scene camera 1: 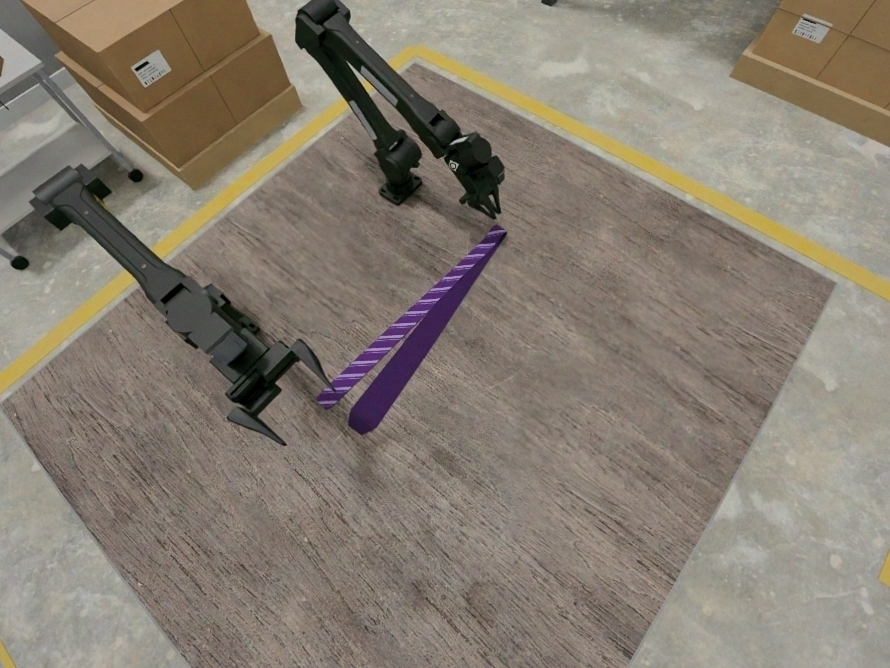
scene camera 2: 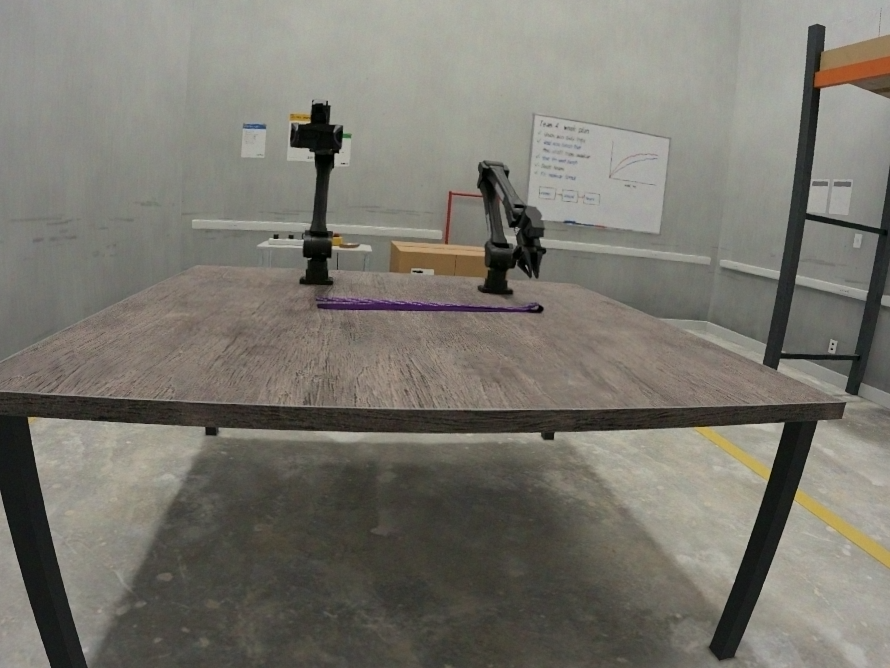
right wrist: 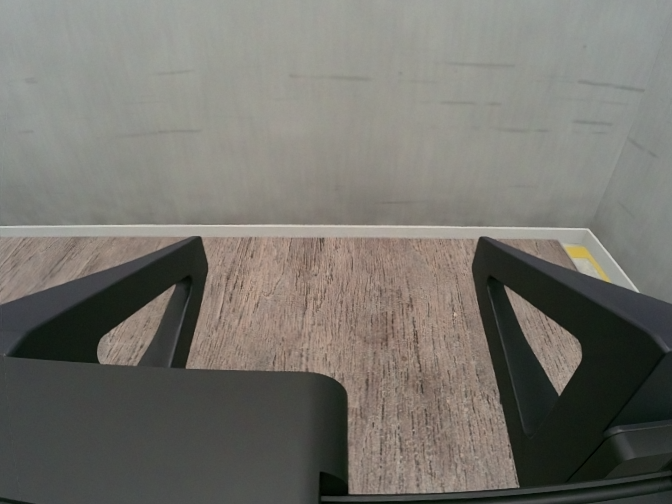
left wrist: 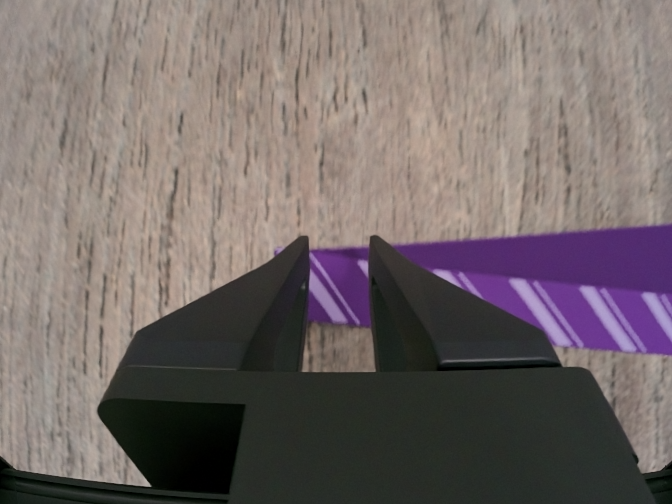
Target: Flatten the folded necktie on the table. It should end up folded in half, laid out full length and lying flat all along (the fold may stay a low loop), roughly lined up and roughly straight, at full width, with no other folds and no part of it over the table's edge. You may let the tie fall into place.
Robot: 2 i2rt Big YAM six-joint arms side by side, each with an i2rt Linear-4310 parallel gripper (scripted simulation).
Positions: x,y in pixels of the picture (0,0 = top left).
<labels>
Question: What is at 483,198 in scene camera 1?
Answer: The left gripper.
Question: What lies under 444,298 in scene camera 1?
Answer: A purple striped necktie.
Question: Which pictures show the right gripper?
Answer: Scene camera 1, scene camera 2 and the right wrist view only.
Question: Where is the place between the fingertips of the right gripper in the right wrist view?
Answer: At 339,251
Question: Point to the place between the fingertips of the left gripper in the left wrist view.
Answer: At 339,251
</labels>
